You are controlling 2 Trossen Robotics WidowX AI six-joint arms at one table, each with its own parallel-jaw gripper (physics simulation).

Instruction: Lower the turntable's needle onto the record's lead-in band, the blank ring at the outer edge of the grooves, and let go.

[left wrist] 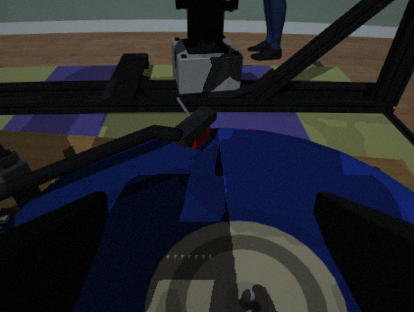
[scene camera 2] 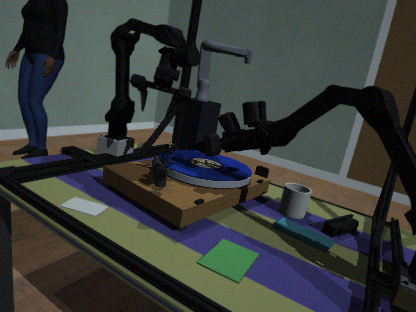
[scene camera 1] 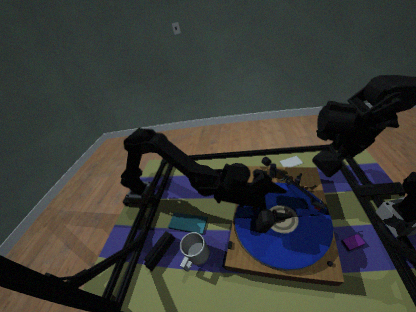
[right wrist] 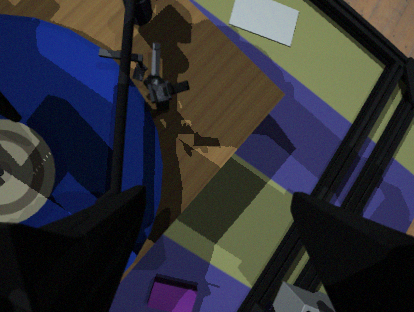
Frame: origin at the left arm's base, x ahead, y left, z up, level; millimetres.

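Seen in the pictures: left gripper, fingertip midpoint: [left wrist: 213,202] [scene camera 2: 200,145] [scene camera 1: 288,203]; right gripper, fingertip midpoint: [scene camera 2: 154,114] [right wrist: 220,197]; left arm's base, origin of the base link: [scene camera 1: 138,189]; right arm's base, origin of the base link: [left wrist: 205,46] [scene camera 2: 116,137] [scene camera 1: 407,211].
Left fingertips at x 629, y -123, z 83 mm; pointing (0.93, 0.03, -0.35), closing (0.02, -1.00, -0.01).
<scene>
Pixels of each thing's top centre, then the offset from my left fingertips to it. "pt": a spot on its surface instead.
- blue record, middle of its top: [left wrist: 246,302] [scene camera 2: 205,163] [scene camera 1: 282,218] dz -55, dx -17, dy -18 mm
- black tonearm, middle of its top: [right wrist: 119,69] [scene camera 2: 168,150] [scene camera 1: 290,176] dz -11, dx +27, dy +119 mm
- red cartridge, middle of its top: [left wrist: 194,129] dz -30, dx +95, dy +10 mm
- grey mug, surface spot: [scene camera 2: 295,201] pt dz -93, dx -309, dy -74 mm
- teal block, middle of its top: [scene camera 2: 303,232] [scene camera 1: 187,222] dz -140, dx -365, dy +3 mm
- black object, middle of its top: [scene camera 2: 344,219] [scene camera 1: 156,247] dz -111, dx -446, dy -122 mm
- magenta block, middle of its top: [right wrist: 172,299] [scene camera 1: 353,241] dz -133, dx +216, dy -64 mm
- green square, surface spot: [scene camera 2: 229,260] pt dz -145, dx -283, dy +258 mm
- white card, middle of its top: [right wrist: 264,16] [scene camera 2: 84,206] [scene camera 1: 291,162] dz -146, dx +87, dy +340 mm
The blue record [scene camera 1: 285,252] [scene camera 2: 232,165] [left wrist: 280,175] [right wrist: 75,50] lies on the wooden turntable [scene camera 1: 290,274] [scene camera 2: 150,190] [right wrist: 225,90]. The black tonearm [left wrist: 100,157] [right wrist: 121,100] reaches over the record's edge region. Its headshell [left wrist: 197,127], with a red cartridge [left wrist: 201,138], is near the far rim in the left wrist view; whether the needle touches cannot be told. My left gripper [scene camera 1: 284,202] [left wrist: 213,202] is open and empty above the record, near the label. My right gripper [right wrist: 220,197] is open and empty, raised above the turntable's edge; its finger hides the tonearm's headshell end in the right wrist view.
A grey mug [scene camera 1: 194,248] [scene camera 2: 295,201], a teal block [scene camera 1: 187,223] [scene camera 2: 302,234] and a black object [scene camera 1: 160,250] [scene camera 2: 340,225] are beside the turntable. A magenta block [scene camera 1: 354,242] [right wrist: 172,297] is at its other side. A green square [scene camera 2: 229,260] and white card [scene camera 2: 84,206] [right wrist: 265,21] lie nearby.
</scene>
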